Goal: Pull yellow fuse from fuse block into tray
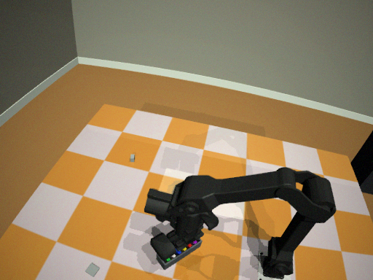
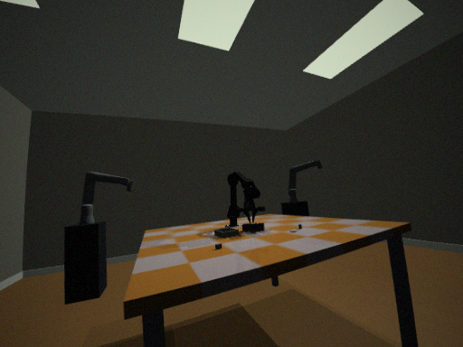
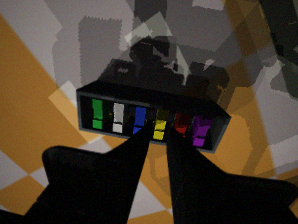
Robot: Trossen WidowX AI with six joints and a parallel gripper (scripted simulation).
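Right now the yellow fuse is 20 mm below my gripper tip. From my gripper tip the other things lie so: tray (10 mm ahead, 180 mm to the right, 40 mm below); then flat grey tile (230 mm ahead, 140 mm to the left, 40 mm below); then grey cube (280 mm ahead, 310 mm to the right, 30 mm below).
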